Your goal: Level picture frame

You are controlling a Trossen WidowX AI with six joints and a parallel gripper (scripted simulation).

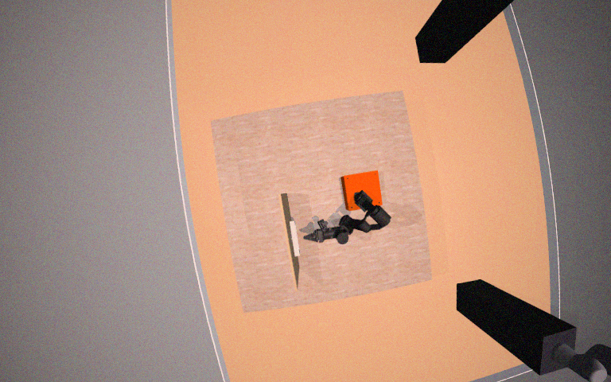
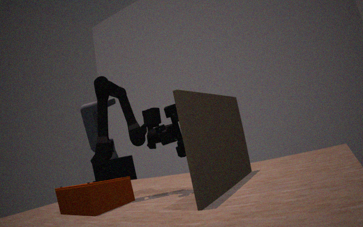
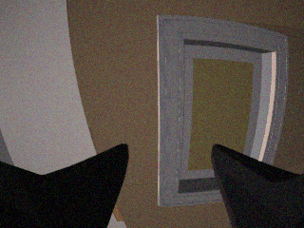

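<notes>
My gripper tip is 60 mm short of the picture frame, 60 mm above it and 10 mm to the right of it. Also, from my gripper tip: wall panel 70 mm below, 70 mm ahead.
</notes>
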